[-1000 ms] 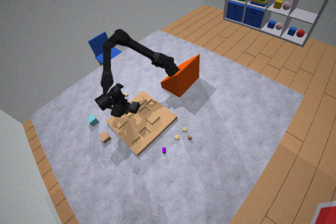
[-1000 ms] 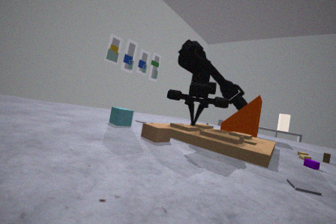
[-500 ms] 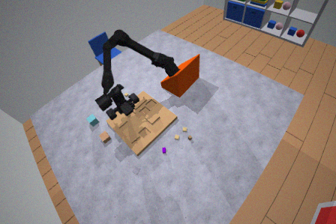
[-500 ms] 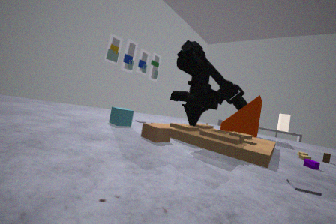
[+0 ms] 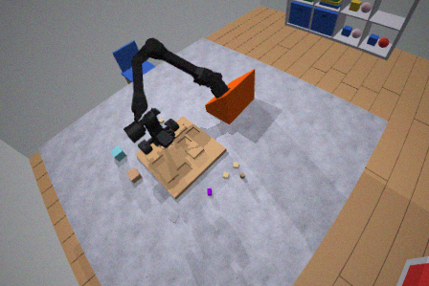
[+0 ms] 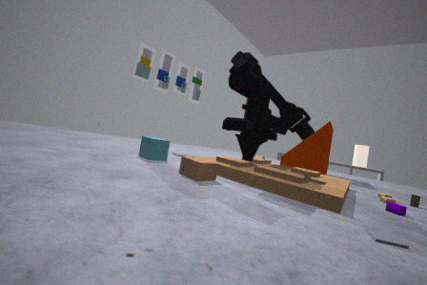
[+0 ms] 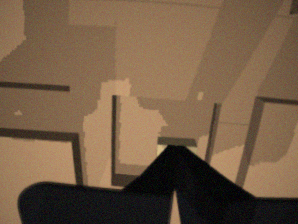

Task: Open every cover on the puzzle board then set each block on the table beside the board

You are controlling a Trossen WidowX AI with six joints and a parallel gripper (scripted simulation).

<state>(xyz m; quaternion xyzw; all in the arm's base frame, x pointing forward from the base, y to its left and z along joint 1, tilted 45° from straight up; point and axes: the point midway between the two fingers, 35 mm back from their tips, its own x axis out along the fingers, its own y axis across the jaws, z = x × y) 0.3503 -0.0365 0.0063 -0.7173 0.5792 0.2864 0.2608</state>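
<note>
My gripper tip is 3 cm past the tan puzzle board and 6 cm to the right of it. Round my gripper tip: cyan block 19 cm ahead, 12 cm to the right; small brown block 16 cm behind, 34 cm to the left, 1 cm below; purple block 2 cm behind, 30 cm to the left, 1 cm below.
</note>
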